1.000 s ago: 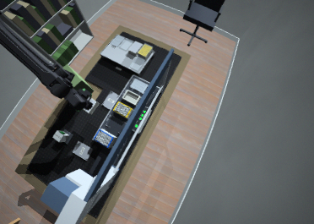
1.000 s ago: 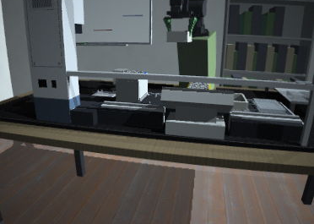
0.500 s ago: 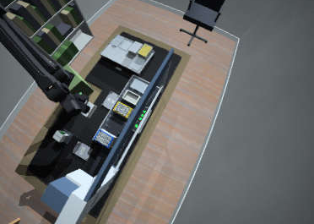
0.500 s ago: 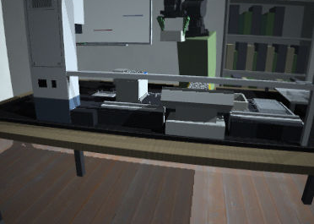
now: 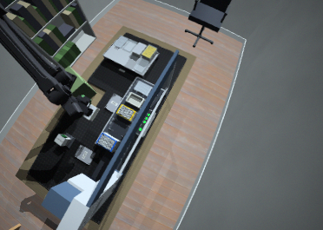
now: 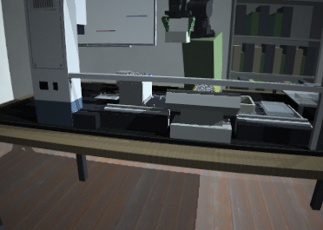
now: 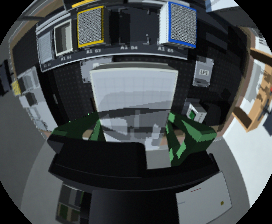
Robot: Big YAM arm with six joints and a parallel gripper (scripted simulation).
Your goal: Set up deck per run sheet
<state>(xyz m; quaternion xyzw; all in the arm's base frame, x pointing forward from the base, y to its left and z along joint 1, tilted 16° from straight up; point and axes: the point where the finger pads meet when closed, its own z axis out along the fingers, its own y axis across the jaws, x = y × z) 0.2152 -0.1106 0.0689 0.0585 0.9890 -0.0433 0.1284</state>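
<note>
Right now the blue tip rack is 140 mm ahead of my hand, 150 mm to the right of it and 180 mm below it. Round my hand: reservoir 200 mm ahead, 220 mm to the left, 230 mm below; sealed block 10 mm below; yellow tip rack 180 mm ahead, 100 mm to the left, 200 mm below.
</note>
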